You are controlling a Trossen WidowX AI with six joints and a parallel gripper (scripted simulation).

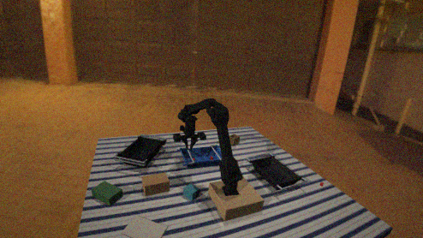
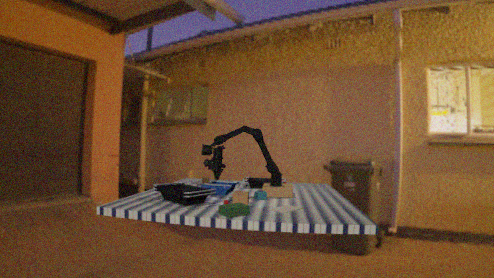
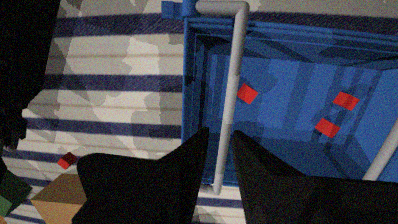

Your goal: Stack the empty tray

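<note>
The dark tray lies 480 mm to the right of my gripper tip, 190 mm behind it and 50 mm below it. The rest, counted from my gripper tip: teal cube: 300 mm behind, 70 mm below, 10 mm to the left; then red block: 360 mm ahead, 90 mm below, 80 mm to the right; then tan block: 230 mm behind, 180 mm to the left, 60 mm below.
</note>
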